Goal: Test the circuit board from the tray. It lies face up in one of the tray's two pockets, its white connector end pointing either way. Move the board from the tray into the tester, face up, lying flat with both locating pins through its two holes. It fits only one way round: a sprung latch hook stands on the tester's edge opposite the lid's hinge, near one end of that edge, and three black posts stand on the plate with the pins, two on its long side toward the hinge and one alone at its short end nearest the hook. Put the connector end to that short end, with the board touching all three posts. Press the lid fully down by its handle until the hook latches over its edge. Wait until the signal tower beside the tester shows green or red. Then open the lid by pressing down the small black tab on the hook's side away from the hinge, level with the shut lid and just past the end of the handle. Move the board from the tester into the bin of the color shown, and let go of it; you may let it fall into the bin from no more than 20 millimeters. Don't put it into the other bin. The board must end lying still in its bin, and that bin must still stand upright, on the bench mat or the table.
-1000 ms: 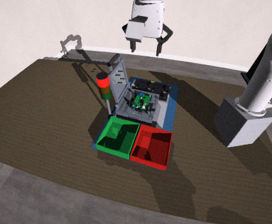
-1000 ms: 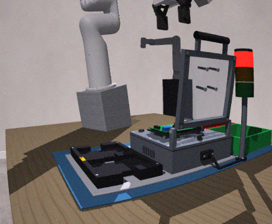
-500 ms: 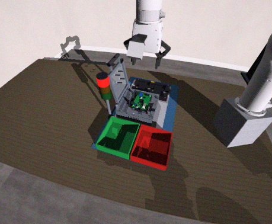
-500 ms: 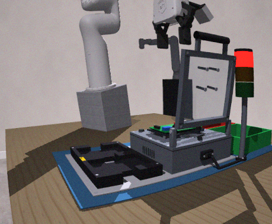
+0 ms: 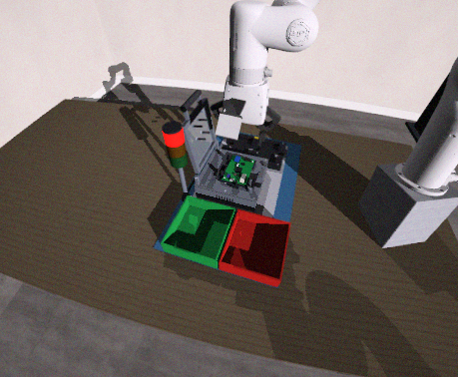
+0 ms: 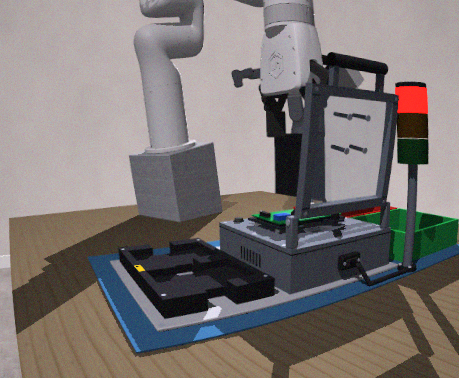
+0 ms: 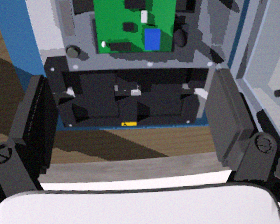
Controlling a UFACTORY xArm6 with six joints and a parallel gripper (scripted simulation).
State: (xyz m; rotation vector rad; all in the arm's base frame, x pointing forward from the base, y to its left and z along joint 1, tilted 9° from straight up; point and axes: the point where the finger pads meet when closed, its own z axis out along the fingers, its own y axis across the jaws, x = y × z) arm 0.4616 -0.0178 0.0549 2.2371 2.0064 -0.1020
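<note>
Now: hand 12 cm above the green circuit board and 1 cm short of it. From my hand the other things lie so: clear lid (12 cm ahead, 1 cm to the right, 1 cm below); then green bin (19 cm to the left, 18 cm below, 7 cm ahead); then plate (12 cm below, 1 cm to the left, 1 cm ahead).
</note>
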